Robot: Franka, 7 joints.
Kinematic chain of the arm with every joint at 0, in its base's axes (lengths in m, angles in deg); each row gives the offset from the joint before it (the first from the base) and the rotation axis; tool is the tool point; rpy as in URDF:
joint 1: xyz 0 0 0.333 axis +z
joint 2: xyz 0 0 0 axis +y
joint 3: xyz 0 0 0.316 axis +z
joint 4: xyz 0.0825 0 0 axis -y
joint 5: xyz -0.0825 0 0.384 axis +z
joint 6: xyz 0 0 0 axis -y
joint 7: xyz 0.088 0 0 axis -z
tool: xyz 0 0 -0.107 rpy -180 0 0
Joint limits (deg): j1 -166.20..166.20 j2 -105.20..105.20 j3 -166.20..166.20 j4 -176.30..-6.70 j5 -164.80..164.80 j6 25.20..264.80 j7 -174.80..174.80
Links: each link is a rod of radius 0.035 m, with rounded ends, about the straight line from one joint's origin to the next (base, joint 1, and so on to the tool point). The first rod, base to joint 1, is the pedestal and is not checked.
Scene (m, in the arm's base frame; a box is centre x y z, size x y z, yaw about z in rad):
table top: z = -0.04
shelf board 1: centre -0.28 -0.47 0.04 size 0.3 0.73 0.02 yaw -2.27
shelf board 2: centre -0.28 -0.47 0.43 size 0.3 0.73 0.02 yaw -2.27
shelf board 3: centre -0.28 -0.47 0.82 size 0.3 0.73 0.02 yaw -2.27
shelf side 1: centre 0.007 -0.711 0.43 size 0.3 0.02 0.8 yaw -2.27
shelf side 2: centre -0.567 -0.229 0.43 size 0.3 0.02 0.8 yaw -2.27
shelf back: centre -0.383 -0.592 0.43 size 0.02 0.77 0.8 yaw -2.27
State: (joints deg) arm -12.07 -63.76 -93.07 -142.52 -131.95 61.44 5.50
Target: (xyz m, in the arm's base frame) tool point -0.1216 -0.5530 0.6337
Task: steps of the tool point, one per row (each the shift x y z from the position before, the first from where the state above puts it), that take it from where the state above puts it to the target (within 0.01 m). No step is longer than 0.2 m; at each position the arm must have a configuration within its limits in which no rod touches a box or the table.
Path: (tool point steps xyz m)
1: 0.0649 0.0489 0.0027
2: 0.0513 0.0611 -0.0002
3: 0.0349 0.0695 -0.0025
4: 0.0337 -0.0855 0.0974
5: 0.0506 -0.0394 0.1299
6: 0.0493 0.0189 0.1441
7: -0.0410 -0.0802 0.0037
8: -0.0575 -0.0702 -0.0028
9: -0.0720 -0.0524 -0.0009

